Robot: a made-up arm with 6 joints.
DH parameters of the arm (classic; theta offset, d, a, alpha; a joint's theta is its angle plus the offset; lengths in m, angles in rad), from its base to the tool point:
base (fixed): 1.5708 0.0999 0 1.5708
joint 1: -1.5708 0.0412 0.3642 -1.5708
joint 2: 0 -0.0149 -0.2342 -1.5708
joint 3: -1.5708 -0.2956 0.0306 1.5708
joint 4: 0 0.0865 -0.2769 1.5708
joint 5: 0 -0.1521 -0.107 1.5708
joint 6: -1.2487 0 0.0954 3.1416
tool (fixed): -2.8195 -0.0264 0 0
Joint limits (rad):
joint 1: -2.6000..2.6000
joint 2: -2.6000..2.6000
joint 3: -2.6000..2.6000
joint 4: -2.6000..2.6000
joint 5: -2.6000..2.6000
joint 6: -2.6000..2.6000
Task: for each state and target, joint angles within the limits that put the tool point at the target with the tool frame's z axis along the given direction. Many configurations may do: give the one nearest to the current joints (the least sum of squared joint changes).
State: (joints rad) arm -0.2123 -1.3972 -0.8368 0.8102 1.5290 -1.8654
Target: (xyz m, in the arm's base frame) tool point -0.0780 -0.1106 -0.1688 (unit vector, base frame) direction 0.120 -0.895 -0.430
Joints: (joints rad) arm 0.4512 -1.6182 -0.0717 -0.0024 1.6193 -2.2478
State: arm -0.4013 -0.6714 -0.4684 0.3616 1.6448 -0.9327
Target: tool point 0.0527 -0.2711 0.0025 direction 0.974 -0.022 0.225
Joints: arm -1.1000 -1.5424 -1.3240 0.1104 1.6039 -0.5258
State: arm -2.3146 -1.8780 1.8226 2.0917 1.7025 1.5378
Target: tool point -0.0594 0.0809 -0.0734 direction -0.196 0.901 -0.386
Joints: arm -2.6000 -1.4310 2.3793 1.8329 2.2351 2.1426
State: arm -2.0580 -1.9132 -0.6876 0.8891 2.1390 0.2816
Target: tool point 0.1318 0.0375 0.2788 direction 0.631 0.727 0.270
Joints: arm -1.7483 -1.3397 -1.1458 0.9380 1.4011 0.6613
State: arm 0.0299 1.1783 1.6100 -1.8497 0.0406 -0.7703
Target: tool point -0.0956 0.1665 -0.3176 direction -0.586 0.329 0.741
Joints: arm 0.8027 1.3866 1.9823 -2.0052 0.4330 -0.9149
